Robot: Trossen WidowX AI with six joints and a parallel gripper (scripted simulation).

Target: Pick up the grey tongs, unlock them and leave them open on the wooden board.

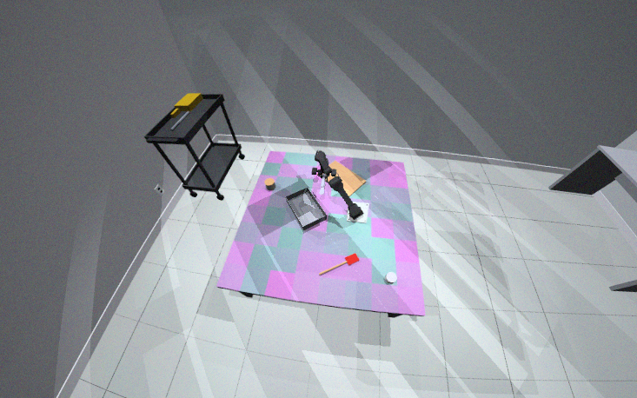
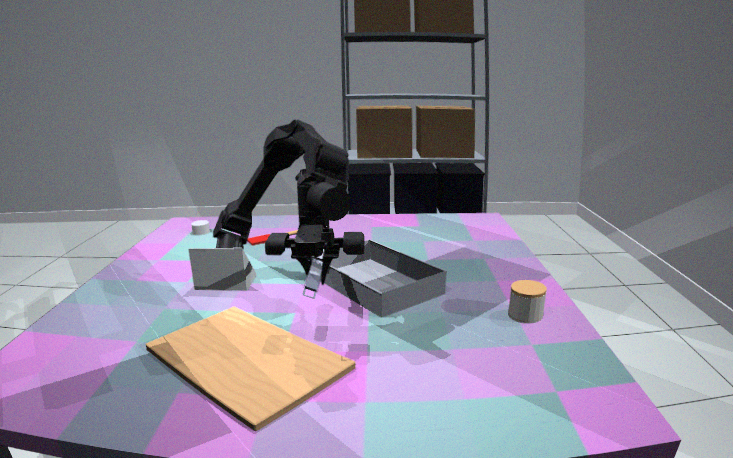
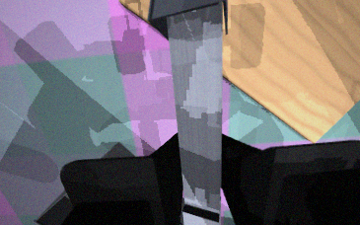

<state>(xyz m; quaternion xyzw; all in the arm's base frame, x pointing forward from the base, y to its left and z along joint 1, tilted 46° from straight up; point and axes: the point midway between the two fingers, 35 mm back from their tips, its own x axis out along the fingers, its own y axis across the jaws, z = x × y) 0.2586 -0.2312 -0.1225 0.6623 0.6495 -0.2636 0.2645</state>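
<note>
Right now the wooden board is 14 cm behind my gripper tip, 12 cm to the right of it and 10 cm below it. The rest, counted from my gripper tip: red spatula: 63 cm to the left, 19 cm behind, 10 cm below; then roasting tin: 24 cm to the left, 12 cm ahead, 8 cm below; then cork-lidded jar: 45 cm ahead, 7 cm below, 4 cm to the left.
</note>
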